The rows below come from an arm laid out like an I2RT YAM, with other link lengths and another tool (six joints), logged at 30 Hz.
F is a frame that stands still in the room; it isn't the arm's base.
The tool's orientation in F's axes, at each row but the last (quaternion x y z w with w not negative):
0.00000 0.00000 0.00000 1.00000
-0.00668 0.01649 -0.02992 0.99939
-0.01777 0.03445 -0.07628 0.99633
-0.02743 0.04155 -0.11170 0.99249
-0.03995 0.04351 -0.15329 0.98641
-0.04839 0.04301 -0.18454 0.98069
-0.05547 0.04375 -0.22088 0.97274
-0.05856 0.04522 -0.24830 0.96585
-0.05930 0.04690 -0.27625 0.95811
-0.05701 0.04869 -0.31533 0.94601
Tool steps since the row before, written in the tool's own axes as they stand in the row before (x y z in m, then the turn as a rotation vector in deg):
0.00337 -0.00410 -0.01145 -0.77 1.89 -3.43
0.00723 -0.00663 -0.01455 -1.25 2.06 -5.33
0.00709 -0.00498 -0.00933 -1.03 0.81 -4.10
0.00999 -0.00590 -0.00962 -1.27 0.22 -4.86
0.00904 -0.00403 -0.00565 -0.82 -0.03 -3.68
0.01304 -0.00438 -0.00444 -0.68 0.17 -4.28
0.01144 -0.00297 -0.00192 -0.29 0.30 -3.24
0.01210 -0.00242 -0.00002 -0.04 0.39 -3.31
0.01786 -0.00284 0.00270 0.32 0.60 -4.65
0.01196 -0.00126 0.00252 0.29 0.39 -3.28
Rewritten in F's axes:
0.00337 -0.00410 -0.01145 -0.77 1.89 -3.43
0.00633 -0.00723 -0.01468 -1.30 2.07 -5.32
0.00557 -0.00629 -0.00957 -1.19 0.83 -4.05
0.00756 -0.00842 -0.00996 -1.62 0.28 -4.75
0.00682 -0.00696 -0.00590 -1.15 -0.02 -3.59
0.01008 -0.00919 -0.00478 -1.01 0.07 -4.22
0.00881 -0.00780 -0.00222 -0.49 0.11 -3.23
0.00941 -0.00797 -0.00040 -0.24 0.06 -3.32
0.01390 -0.01170 0.00205 0.01 -0.07 -4.70
0.00910 -0.00801 0.00199 0.04 -0.12 -3.31

